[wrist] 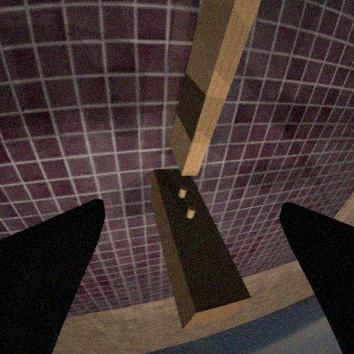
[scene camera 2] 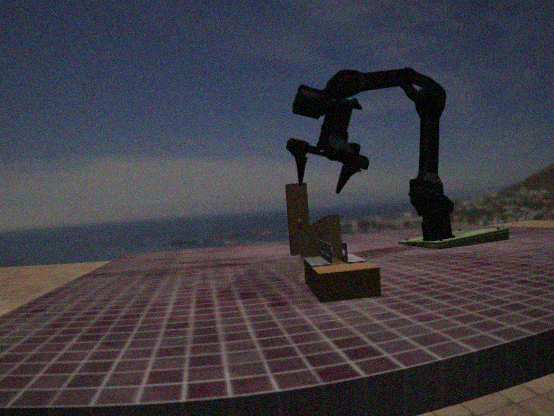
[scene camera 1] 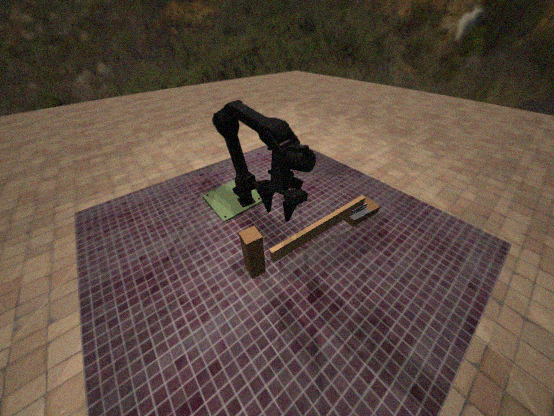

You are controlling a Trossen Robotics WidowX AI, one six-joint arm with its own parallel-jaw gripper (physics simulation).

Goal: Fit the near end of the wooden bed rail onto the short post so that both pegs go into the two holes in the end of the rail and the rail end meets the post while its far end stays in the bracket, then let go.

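Places are measured from the arm's base along level axes (x ahead, y left, z up), in centimetres.
Pixels of known places: gripper, fingertip midpoint: [wrist: 194, 209] [scene camera 2: 318, 189] [scene camera 1: 277, 216]; arm's base, link origin: [scene camera 2: 438, 238] [scene camera 1: 246, 200].
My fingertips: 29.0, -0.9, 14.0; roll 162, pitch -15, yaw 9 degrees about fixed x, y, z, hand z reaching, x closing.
For each thing: its top centre in the pictures, then the offset to it from my fingertips, as dx, dy, dz. "spot": a spot on its surface instead. Level surfaces: height alone.
- bracket, surface spot: [scene camera 2: 345, 281] spot: +4.6, +47.1, -13.3
- short post, surface spot: [wrist: 205, 250] spot: +4.4, -8.9, -2.7
- purple tiled mat, surface height: dz -15.7
The wooden bed rail [scene camera 1: 320, 226] [scene camera 2: 327, 229] [wrist: 215, 85] lies long and low, its far end in the bracket [scene camera 1: 367, 214] [scene camera 2: 345, 281]. Its near end stands a small gap from the short post [scene camera 1: 252, 252] [scene camera 2: 297, 217] [wrist: 205, 250] in scene camera 1. The post is upright, and two light pegs [wrist: 186, 204] stick out of its face toward the rail. The holes in the rail end do not show. My gripper [scene camera 1: 278, 215] [scene camera 2: 319, 189] [wrist: 194, 209] is open and empty, above the rail and post with its fingers spread wide.
The arm's base stands on a green plate [scene camera 1: 223, 206] [scene camera 2: 475, 237] behind the post in scene camera 1. The bracket has a wooden block and upright metal plates. A purple tiled mat [scene camera 1: 200, 325] [scene camera 2: 200, 350] lies under everything, with tan paving [scene camera 1: 40, 300] around it.
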